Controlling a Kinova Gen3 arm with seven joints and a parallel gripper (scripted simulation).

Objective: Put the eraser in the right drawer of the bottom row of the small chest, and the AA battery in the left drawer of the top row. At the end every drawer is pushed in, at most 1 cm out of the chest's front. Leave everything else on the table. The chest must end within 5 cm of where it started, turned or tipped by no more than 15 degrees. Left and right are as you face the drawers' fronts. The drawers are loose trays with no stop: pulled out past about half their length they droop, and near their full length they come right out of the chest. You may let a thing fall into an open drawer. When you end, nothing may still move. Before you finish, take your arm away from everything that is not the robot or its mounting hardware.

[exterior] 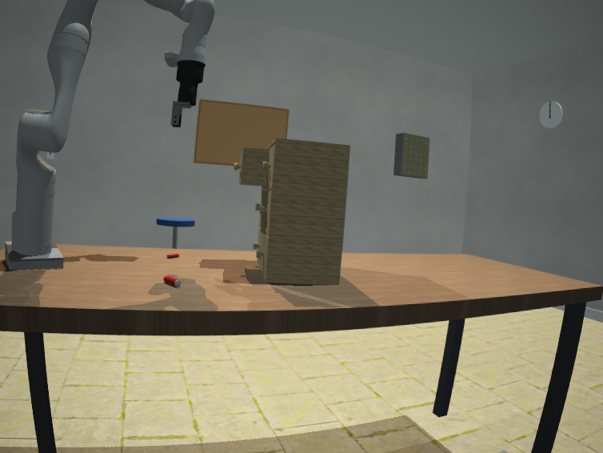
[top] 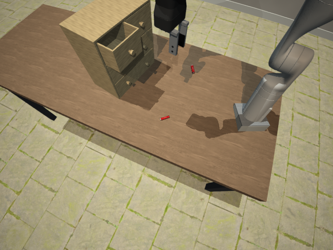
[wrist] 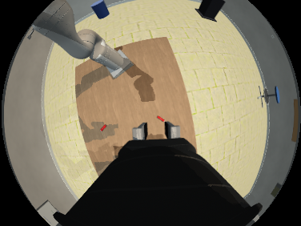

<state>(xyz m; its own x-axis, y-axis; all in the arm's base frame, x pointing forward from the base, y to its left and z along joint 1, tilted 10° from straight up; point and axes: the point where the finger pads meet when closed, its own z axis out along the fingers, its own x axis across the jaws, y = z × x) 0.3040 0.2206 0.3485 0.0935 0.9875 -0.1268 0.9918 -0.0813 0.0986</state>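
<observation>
Now: hand 380 mm above the red AA battery, 300 mm to the left of it and 20 mm short of it. Round my hand: red battery 380 mm below, 30 mm to the left, 20 mm ahead.
</observation>
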